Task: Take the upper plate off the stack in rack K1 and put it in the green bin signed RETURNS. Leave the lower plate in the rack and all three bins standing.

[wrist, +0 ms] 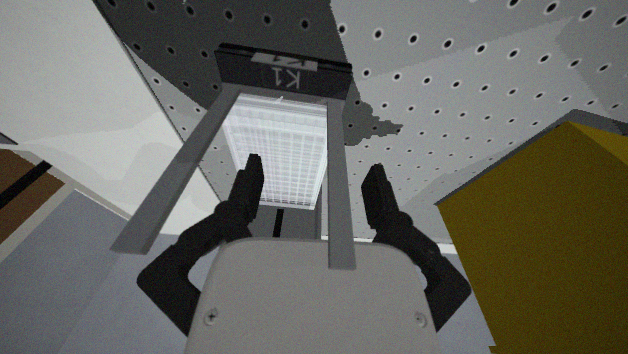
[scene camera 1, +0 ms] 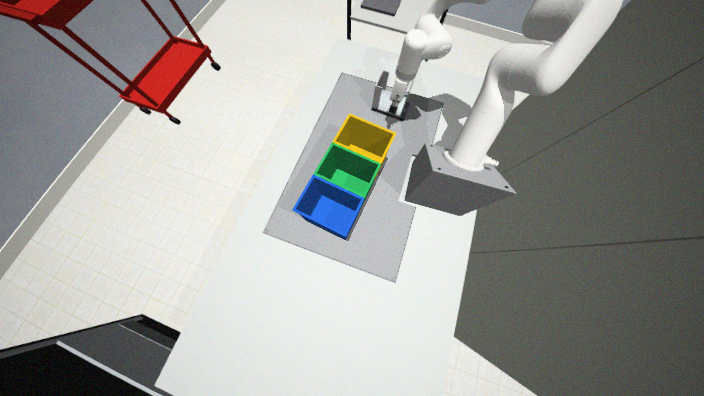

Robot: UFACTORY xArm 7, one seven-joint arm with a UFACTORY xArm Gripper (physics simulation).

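Places are measured from the arm's base along level axes (x back, y right, z up), in millimetres.
Where they show: gripper, fingertip midpoint: [wrist: 315, 170] [scene camera 1: 395, 104]; arm's base, link origin: [scene camera 1: 462, 161].
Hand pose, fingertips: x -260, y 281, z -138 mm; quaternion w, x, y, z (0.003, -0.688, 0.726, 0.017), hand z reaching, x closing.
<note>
Each offset is from my fingertips to the centre of the thing. Level surfaces: height alone.
Rack K1 @(dx -17, dy +32, dz +9 mm) [scene camera 1: 381, 90] [wrist: 283, 77] stands at the far end of the grey mat, its label towards the top in the wrist view. A pale, clear gridded plate @(dx -27, dy +33, dz -20 mm) [scene camera 1: 384, 101] [wrist: 290, 145] lies in it between the posts; the lower plate cannot be told apart. My gripper [scene camera 1: 394, 104] [wrist: 315, 170] is open and empty over the rack. In the wrist view the left finger overlaps the plate, and the right finger is outside the right-hand post. The green bin @(dx -85, dy -411, dz +30 mm) [scene camera 1: 350, 162] stands upright between the other two; its sign cannot be read.
The yellow bin @(dx -66, dy -282, dz +30 mm) [scene camera 1: 367, 137] [wrist: 535, 235] stands nearest the rack, and the blue bin @(dx -104, dy -541, dz +30 mm) [scene camera 1: 332, 212] at the other end of the row. All stand on the perforated mat @(dz -60 mm) [scene camera 1: 377, 255]. A red cart [scene camera 1: 170, 72] stands on the floor at the upper left.
</note>
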